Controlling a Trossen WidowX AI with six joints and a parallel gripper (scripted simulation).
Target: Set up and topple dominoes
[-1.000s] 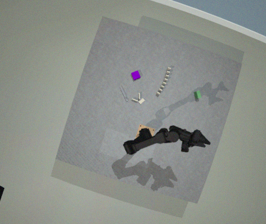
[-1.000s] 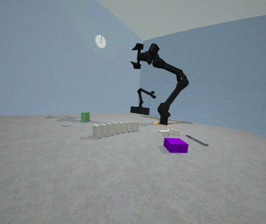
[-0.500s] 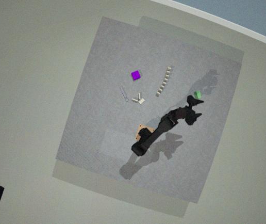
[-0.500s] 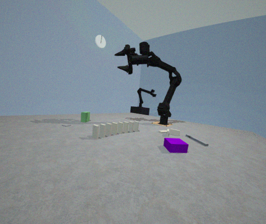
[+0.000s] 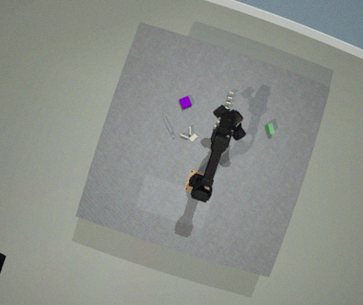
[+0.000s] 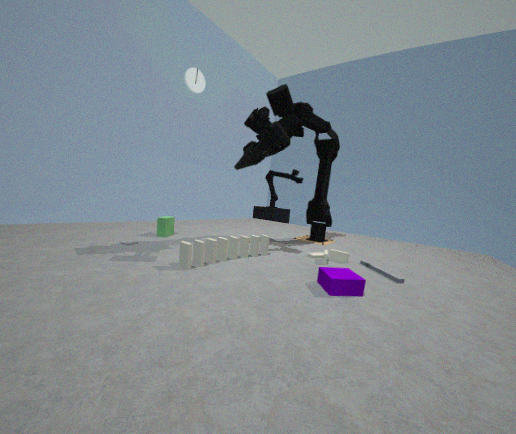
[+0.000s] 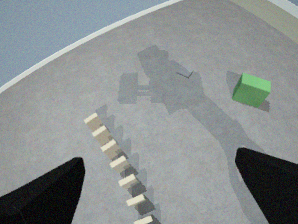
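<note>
My gripper tip is 310 mm to the right of the thin rod, 210 mm above it and 180 mm past it. Round my gripper tip: flat grey piece (220 mm below, 200 mm ahead, 180 mm to the right).
</note>
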